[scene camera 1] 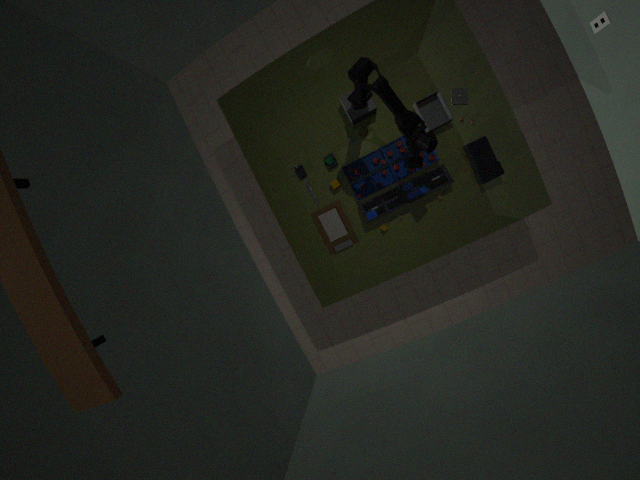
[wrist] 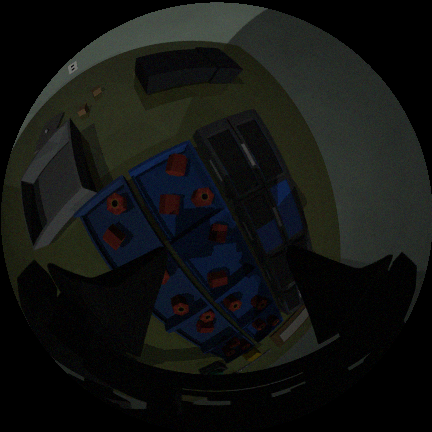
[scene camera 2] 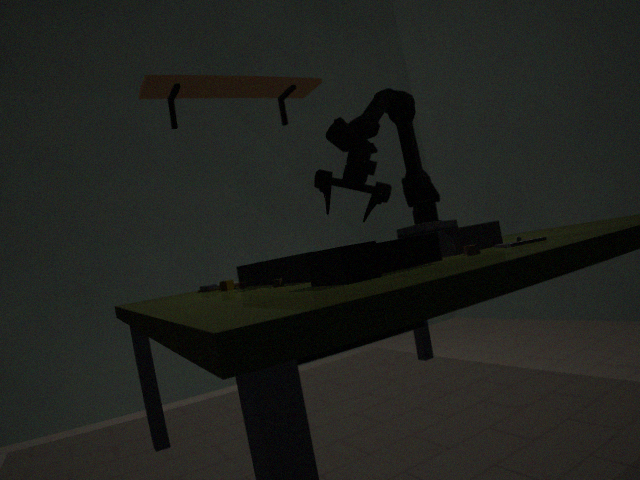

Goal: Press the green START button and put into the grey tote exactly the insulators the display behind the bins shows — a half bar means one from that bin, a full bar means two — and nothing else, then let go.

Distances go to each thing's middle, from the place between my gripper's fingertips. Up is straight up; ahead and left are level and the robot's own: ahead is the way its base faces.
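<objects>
From my hand: dark display point(scene camera 2: 293, 269), 10 cm below, 14 cm ahead, 8 cm to the right; dark box point(scene camera 2: 349, 264), 10 cm below, 9 cm ahead, 32 cm to the left; grey tote point(scene camera 2: 451, 241), 10 cm below, 19 cm behind, 15 cm to the left. Going by their middles, of these, dark box farthest from my hand.
</objects>
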